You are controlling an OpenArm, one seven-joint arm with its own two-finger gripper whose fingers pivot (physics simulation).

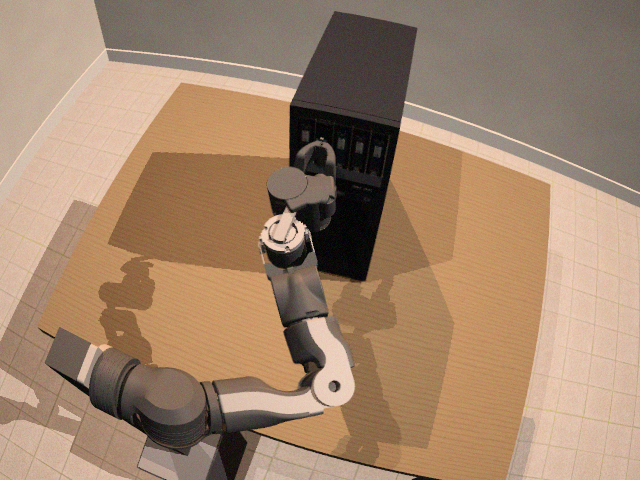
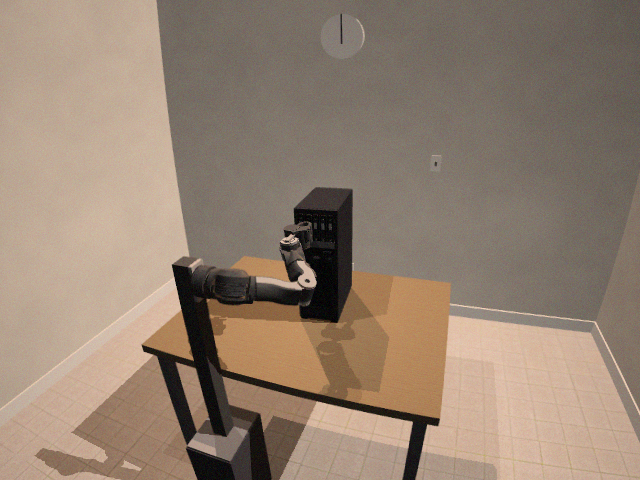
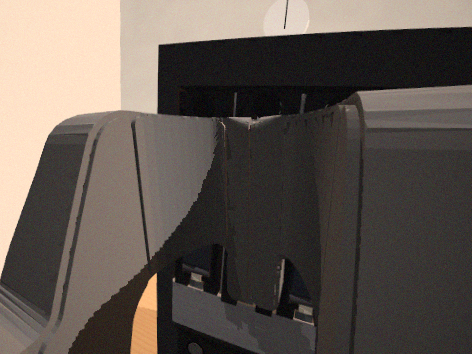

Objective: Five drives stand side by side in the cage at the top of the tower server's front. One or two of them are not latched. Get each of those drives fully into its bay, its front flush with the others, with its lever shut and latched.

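The black tower server (image 1: 356, 67) (image 2: 345, 248) (image 3: 300, 55) stands upright, its drive cage at the top of its front. My gripper (image 1: 321, 140) (image 2: 306, 225) (image 3: 262, 208) is shut, with no object visible between its fingers. Its fingertips are at the second drive from the left and hide most of it; contact cannot be told. The leftmost drive (image 1: 305, 135) (image 3: 197, 262) shows left of the fingers. The third drive (image 1: 341, 142) (image 3: 300, 295), fourth drive (image 1: 359, 147) and fifth drive (image 1: 377, 150) show to the right. The second drive's depth and lever state are hidden.
The server stands on the wooden table (image 1: 496, 258) (image 2: 413, 320). My arm (image 1: 297, 294) (image 2: 276, 289) reaches from the front left and covers part of the server's lower front. A grey wall (image 1: 516, 77) (image 2: 248, 129) is behind the server. A pale strip (image 3: 200, 302) runs below the drives.
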